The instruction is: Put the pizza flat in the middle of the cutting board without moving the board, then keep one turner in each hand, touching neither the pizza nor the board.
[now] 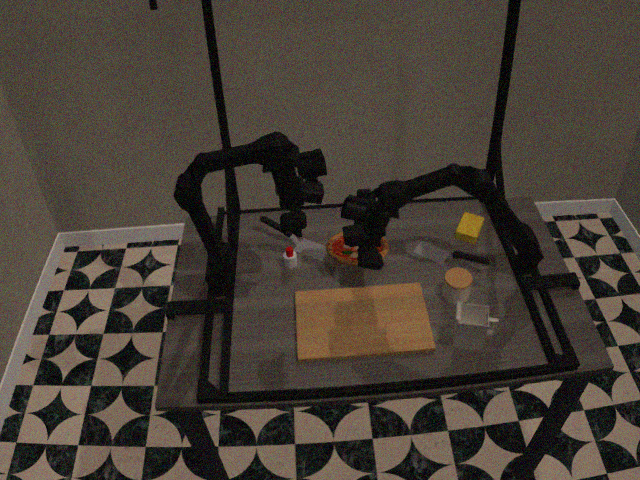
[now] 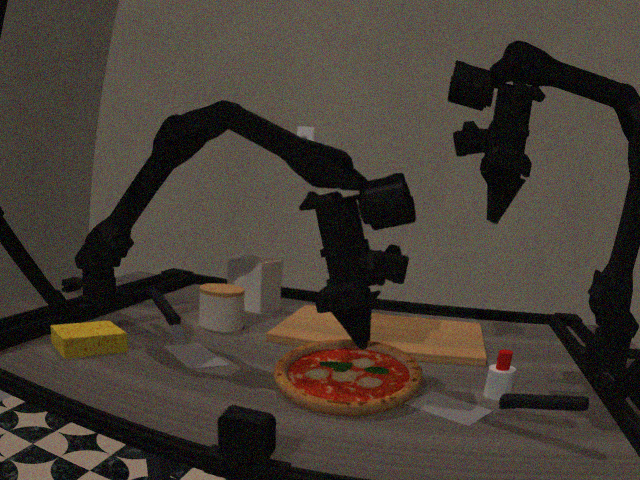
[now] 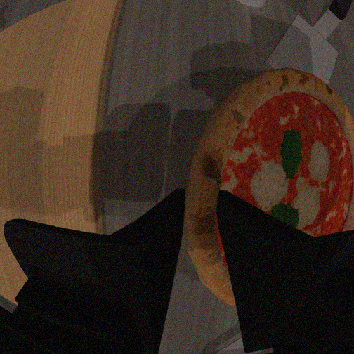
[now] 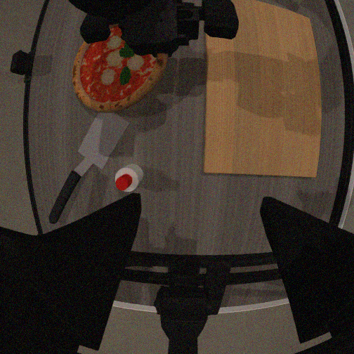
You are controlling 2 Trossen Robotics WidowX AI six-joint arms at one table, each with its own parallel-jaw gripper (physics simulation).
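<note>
The pizza (image 1: 338,251) (image 2: 351,377) (image 3: 295,80) (image 4: 115,80) is beside the cutting board (image 1: 408,335) (image 2: 449,335) (image 3: 75,50) (image 4: 260,150), off it, tipped, with its rim nearest the board raised. My left gripper (image 1: 371,262) (image 2: 363,343) (image 3: 200,197) is shut on that rim. My right gripper (image 2: 494,219) (image 4: 203,203) is open, empty, high above the table. One turner (image 1: 310,246) (image 2: 454,408) (image 4: 107,137), with a black handle, lies on the right arm's side. The other turner (image 1: 434,251) (image 2: 199,356) (image 3: 310,50) lies on the left arm's side.
A white bottle with a red cap (image 1: 290,258) (image 2: 499,381) (image 4: 131,179) stands near the right arm's turner. A lidded canister (image 1: 458,277) (image 2: 221,312), a pale box (image 1: 474,315) (image 2: 270,284) and a yellow sponge (image 1: 469,227) (image 2: 88,339) are on the left arm's side.
</note>
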